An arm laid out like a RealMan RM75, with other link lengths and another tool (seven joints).
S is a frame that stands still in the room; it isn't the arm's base.
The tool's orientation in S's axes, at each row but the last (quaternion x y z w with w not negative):
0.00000 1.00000 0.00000 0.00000
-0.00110 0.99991 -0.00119 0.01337
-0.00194 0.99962 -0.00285 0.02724
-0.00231 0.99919 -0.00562 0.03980
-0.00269 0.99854 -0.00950 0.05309
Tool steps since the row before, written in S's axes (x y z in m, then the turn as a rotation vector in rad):
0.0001 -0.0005 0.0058 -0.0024 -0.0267 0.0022
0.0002 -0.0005 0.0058 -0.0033 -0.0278 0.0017
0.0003 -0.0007 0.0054 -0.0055 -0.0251 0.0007
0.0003 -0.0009 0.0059 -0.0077 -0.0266 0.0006
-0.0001 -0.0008 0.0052 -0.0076 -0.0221 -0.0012
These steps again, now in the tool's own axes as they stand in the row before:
-0.0001 -0.0005 -0.0058 0.0024 -0.0267 -0.0022
-0.0004 -0.0005 -0.0058 0.0033 -0.0278 -0.0017
-0.0006 -0.0007 -0.0054 0.0056 -0.0251 -0.0009
-0.0008 -0.0010 -0.0058 0.0078 -0.0266 -0.0009
-0.0004 -0.0009 -0.0052 0.0078 -0.0220 0.0008

